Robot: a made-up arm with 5 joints. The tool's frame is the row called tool.
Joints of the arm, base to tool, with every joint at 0 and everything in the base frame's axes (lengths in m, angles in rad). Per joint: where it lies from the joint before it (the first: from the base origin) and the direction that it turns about. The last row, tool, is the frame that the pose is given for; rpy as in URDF.
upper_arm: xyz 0.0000 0.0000 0.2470 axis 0 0 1
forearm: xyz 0.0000 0.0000 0.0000 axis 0 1 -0.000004
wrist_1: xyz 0.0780 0.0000 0.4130 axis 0 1 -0.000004
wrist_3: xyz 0.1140 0.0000 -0.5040 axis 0 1 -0.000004
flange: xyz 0.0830 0.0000 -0.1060 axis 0 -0.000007 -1
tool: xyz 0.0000 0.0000 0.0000 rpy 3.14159 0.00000 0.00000
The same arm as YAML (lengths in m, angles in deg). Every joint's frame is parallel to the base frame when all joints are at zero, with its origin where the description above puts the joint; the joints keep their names.
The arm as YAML. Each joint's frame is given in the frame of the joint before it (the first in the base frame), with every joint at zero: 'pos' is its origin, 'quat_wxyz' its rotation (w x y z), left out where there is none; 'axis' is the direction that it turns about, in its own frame. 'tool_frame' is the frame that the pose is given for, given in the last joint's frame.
length_unit: m
angle_unit: deg
joints:
  - joint: upper_arm
    pos: [0.0, 0.0, 0.247]
    axis: "+z"
  - joint: forearm
    pos: [0.0, 0.0, 0.0]
    axis: "+y"
  - joint: wrist_1
    pos: [0.078, 0.0, 0.413]
    axis: "+y"
  - joint: wrist_3
    pos: [0.114, 0.0, -0.504]
    axis: "+y"
  - joint: flange
    pos: [0.083, 0.0, -0.106]
    axis: "-z"
tool_frame:
  pos: [0.0, 0.0, 0.0]
  quat_wxyz: [0.000001, 1.000004, 0.0, 0.0]

